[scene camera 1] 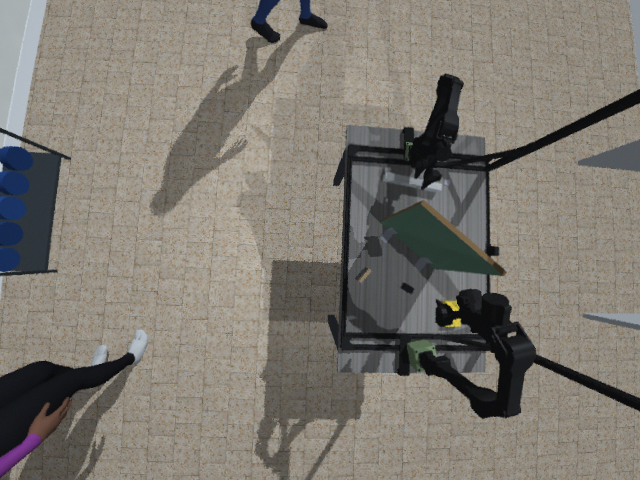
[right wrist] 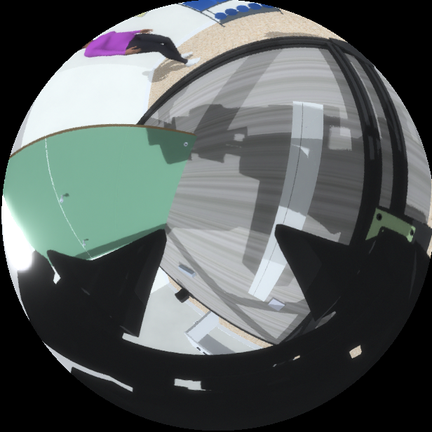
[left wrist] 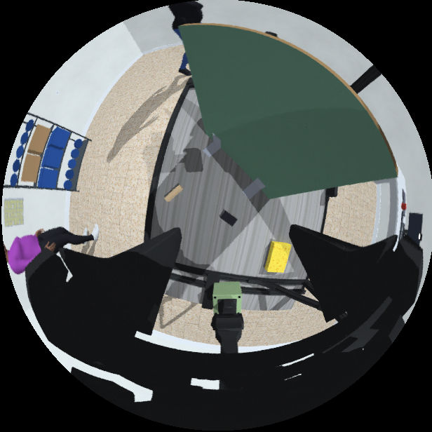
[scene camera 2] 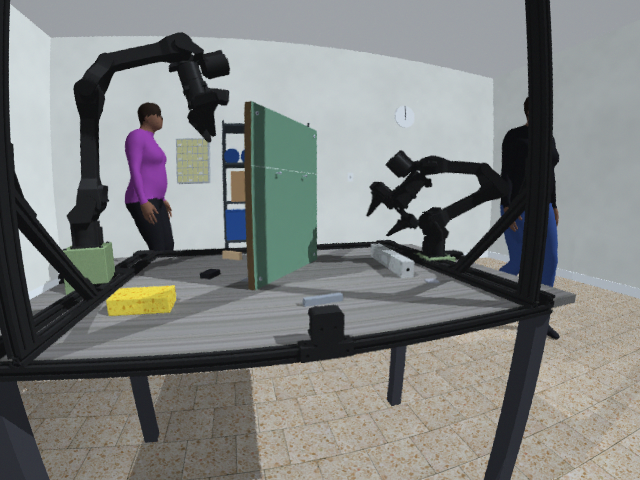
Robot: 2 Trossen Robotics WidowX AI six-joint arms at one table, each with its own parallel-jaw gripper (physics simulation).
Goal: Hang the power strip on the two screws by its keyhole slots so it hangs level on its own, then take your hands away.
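Places are measured from the left arm's base along level axes (x left, y back, z up), in millimetres.
Pixels of known places: left gripper, between the fingertips: (scene camera 1: 448, 298) (scene camera 2: 211, 139); right gripper, between the fingertips: (scene camera 1: 418, 183) (scene camera 2: 377, 226); left arm's base, origin of its link: (scene camera 1: 426, 358) (scene camera 2: 87, 246); right arm's base, origin of its link: (scene camera 1: 414, 152) (scene camera 2: 433, 255).
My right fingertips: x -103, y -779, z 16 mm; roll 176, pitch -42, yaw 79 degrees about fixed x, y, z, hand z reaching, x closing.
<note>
For each thing: its top centre in the pictures, then the offset to it from my right fingertips.
- long white bar, centre of its top: (scene camera 2: 389, 251) (scene camera 1: 414, 181) dx -21, dy -34, dz -76 mm
- upright green board, centre of its top: (scene camera 2: 287, 118) (scene camera 1: 464, 238) dx +47, dy +266, dz +301 mm
- yellow sponge, centre of its top: (scene camera 2: 142, 292) (scene camera 1: 453, 314) dx -100, dy +636, dz -87 mm
- black block, centre of its top: (scene camera 2: 210, 271) (scene camera 1: 408, 288) dx +93, dy +478, dz -106 mm
- wooden block, centre of its top: (scene camera 2: 231, 251) (scene camera 1: 365, 275) dx +294, dy +379, dz -94 mm
- grey bar, centre of its top: (scene camera 2: 323, 296) dx -214, dy +294, dz -105 mm
The power strip, a long white bar (scene camera 1: 403, 179) (scene camera 2: 392, 261) (right wrist: 301, 175), lies on the table to the right of the board in scene camera 2. The upright green board (scene camera 1: 439, 240) (scene camera 2: 289, 222) (left wrist: 280, 100) (right wrist: 115, 175) bears two small screws, one screw (scene camera 2: 276, 175) (right wrist: 62, 199) and another screw (scene camera 2: 302, 178) (right wrist: 84, 243), just below a pale line. My right gripper (scene camera 1: 421, 180) (scene camera 2: 378, 223) (right wrist: 221, 232) is open and empty, above the strip and apart from it. My left gripper (scene camera 1: 440, 313) (scene camera 2: 208, 137) (left wrist: 237, 231) is open and empty, high up behind the board's plain side. Keyhole slots do not show.
A yellow sponge (scene camera 2: 142, 300) (left wrist: 278, 257), a black block (scene camera 1: 407, 287) (scene camera 2: 209, 273) (left wrist: 228, 217) and a wooden block (scene camera 1: 363, 274) (scene camera 2: 232, 255) (left wrist: 173, 192) lie on the left-arm side. A grey bar (scene camera 2: 323, 299) (right wrist: 187, 270) lies near the front edge. Black frame posts (scene camera 2: 538, 155) surround the table.
</note>
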